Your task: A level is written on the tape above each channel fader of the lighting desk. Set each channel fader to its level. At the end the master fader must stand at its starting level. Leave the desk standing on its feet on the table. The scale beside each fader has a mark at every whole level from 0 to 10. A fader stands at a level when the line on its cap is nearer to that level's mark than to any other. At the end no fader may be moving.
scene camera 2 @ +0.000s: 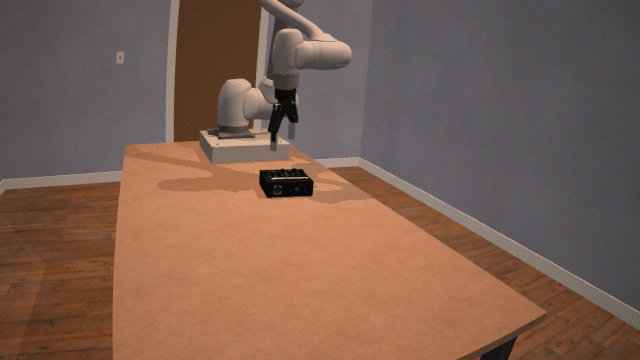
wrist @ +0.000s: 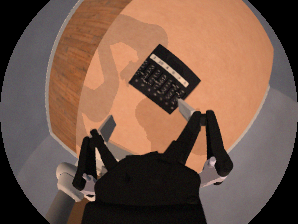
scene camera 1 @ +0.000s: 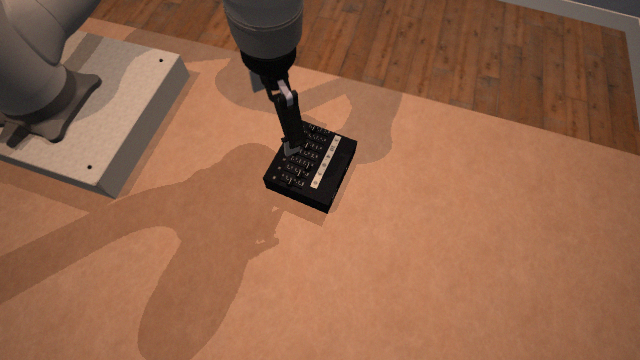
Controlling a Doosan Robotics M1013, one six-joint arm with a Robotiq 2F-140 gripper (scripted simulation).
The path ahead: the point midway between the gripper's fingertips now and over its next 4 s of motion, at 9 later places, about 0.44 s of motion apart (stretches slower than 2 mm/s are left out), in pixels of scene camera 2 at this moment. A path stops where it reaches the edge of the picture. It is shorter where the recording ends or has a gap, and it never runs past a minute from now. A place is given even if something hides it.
My gripper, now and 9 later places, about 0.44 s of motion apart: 283,144; 280,146; 280,146; 283,143; 287,140; 287,139; 290,145; 292,152; 293,158; 293,159
